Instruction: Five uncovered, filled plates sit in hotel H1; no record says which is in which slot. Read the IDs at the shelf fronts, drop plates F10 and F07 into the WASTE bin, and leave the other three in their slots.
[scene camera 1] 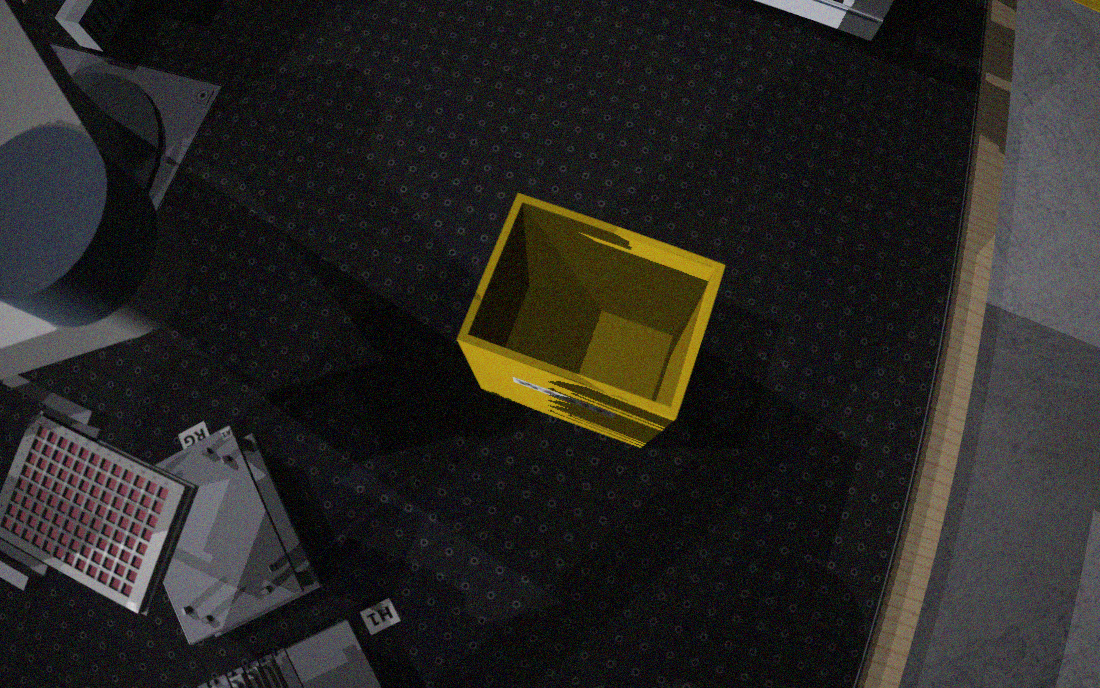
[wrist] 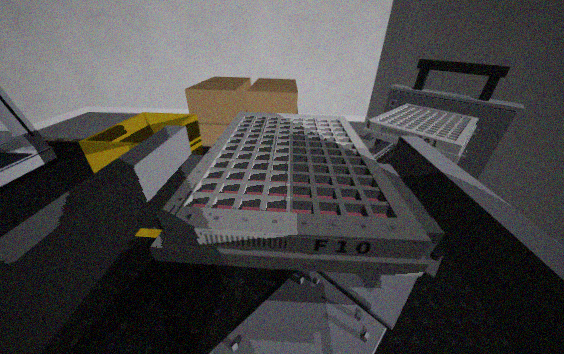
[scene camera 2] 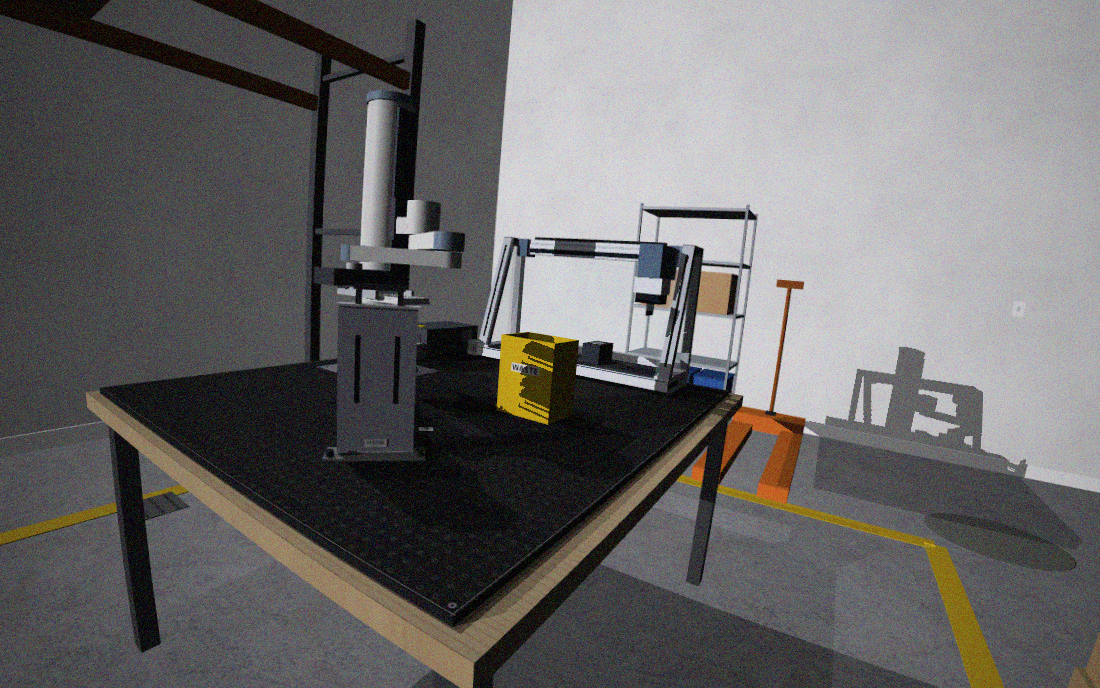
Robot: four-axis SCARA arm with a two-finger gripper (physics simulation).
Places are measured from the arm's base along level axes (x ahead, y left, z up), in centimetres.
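Pixels of known places: gripper, between the fingertips: point(scene camera 1: 66, 502) point(wrist: 290, 150) point(scene camera 2: 395, 294).
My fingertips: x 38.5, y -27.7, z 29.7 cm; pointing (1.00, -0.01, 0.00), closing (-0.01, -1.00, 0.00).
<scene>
Behind a point stands the place of what it marks.
My gripper point(wrist: 290, 150) {z 29.7, x 38.5, y -27.7 cm} is shut on plate F10 point(scene camera 1: 89, 511) {z 29.4, x 40.1, y -27.6 cm} point(wrist: 305, 225) {z 29.5, x 33.7, y -28.1 cm}, gripping its sides. The plate is level, its ID faces the wrist camera, and red filling shows in its wells. It is up in the air, left of the yellow WASTE bin point(scene camera 1: 486, 365) {z 15.4, x 58.2, y -8.4 cm} point(scene camera 2: 511, 397) {z 5.7, x 61.0, y -8.4 cm} point(wrist: 95, 157) {z 18.7, x 56.7, y 1.9 cm} in scene camera 1. The bin is open, and no plate shows on the part of its floor in view. Hotel H1 point(scene camera 1: 332, 653) {z 2.1, x 51.8, y -36.7 cm} point(scene camera 2: 377, 373) {z 17.1, x 59.1, y -49.2 cm} point(wrist: 495, 122) {z 27.7, x 52.9, y -51.4 cm} holds another plate point(wrist: 427, 122) {z 27.8, x 51.2, y -42.4 cm} at its top, ID unreadable. Its lower slots are hidden, and plate F07 cannot be identified.
The RG nest point(scene camera 1: 235, 527) {z 7.3, x 40.6, y -28.3 cm} point(wrist: 295, 320) {z 7.3, x 40.6, y -29.5 cm} stands beside the hotel, partly below the held plate. The arm's column point(scene camera 2: 379, 178) {z 62.8, x 3.8, y -6.4 cm} rises behind the hotel in scene camera 2. A gantry machine point(scene camera 2: 693, 283) {z 38.5, x 85.0, y 62.0 cm} stands at the table's far side. Cardboard boxes point(wrist: 220, 102) show beyond the table.
</scene>
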